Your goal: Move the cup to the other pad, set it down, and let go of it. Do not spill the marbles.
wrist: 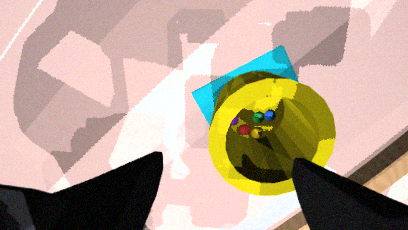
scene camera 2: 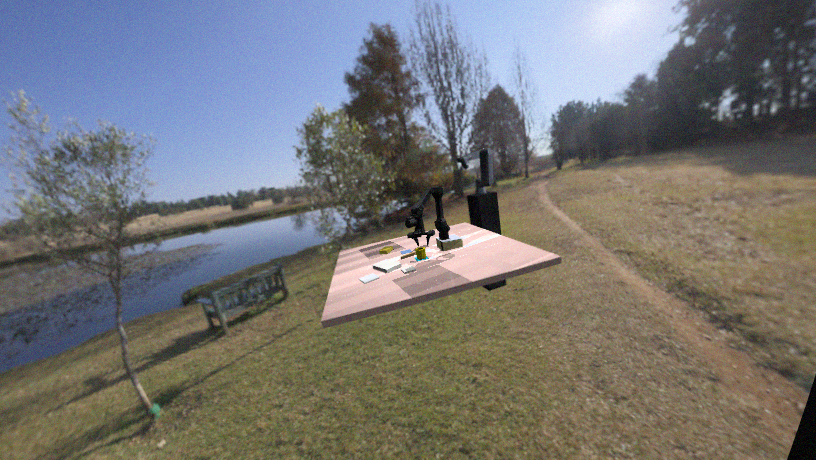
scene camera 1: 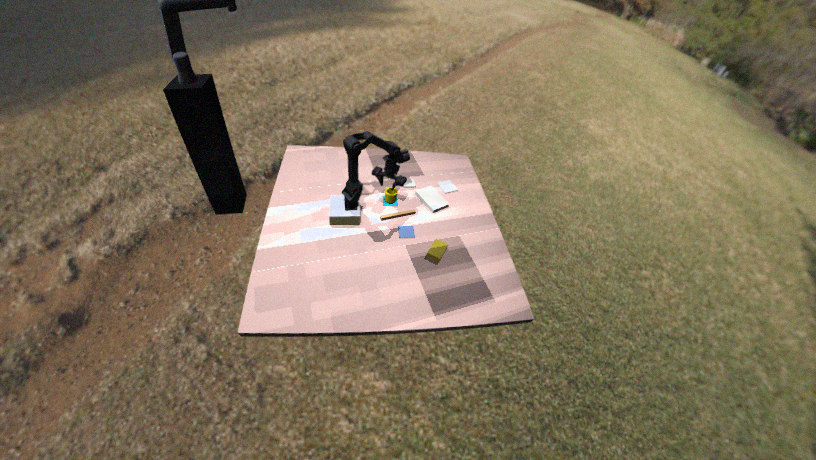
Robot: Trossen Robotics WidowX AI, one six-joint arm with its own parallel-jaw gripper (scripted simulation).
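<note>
My gripper (wrist: 227,163): open, holding nothing. Also seen, a yellow cup (wrist: 304,127).
</note>
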